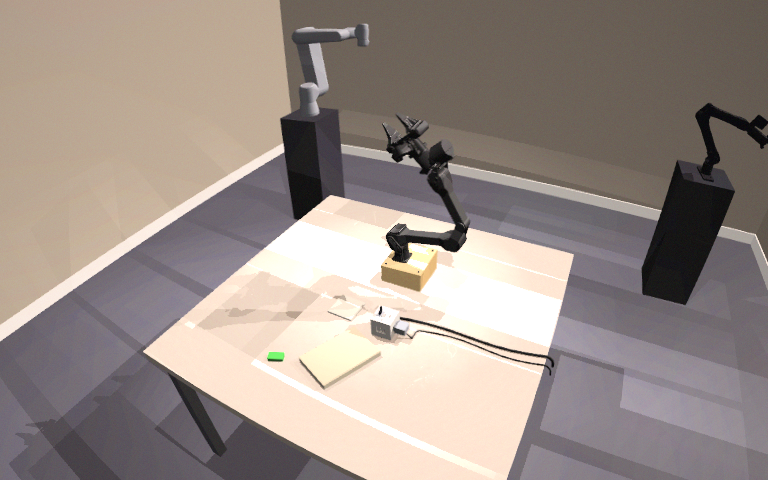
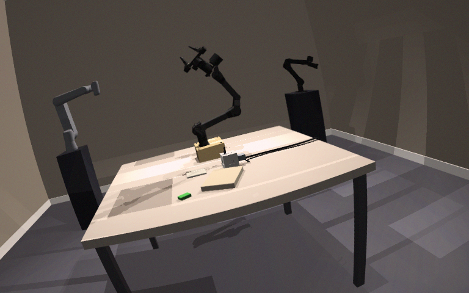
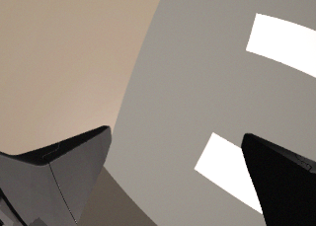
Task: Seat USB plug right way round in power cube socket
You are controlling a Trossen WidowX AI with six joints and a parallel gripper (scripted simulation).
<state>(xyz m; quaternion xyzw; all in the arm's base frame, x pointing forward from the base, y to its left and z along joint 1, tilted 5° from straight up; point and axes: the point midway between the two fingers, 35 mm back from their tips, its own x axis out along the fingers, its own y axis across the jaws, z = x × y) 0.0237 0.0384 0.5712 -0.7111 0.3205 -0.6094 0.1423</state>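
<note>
Right now the dark USB plug is 59 cm below my gripper tip, 25 cm ahead of it and 7 cm to the left of it. Also, from my gripper tip: thin white strip 68 cm below, 21 cm ahead, 10 cm to the right; then flat tan board 67 cm below, 44 cm ahead, 1 cm to the left; then small green block 67 cm below, 54 cm ahead, 19 cm to the right.
</note>
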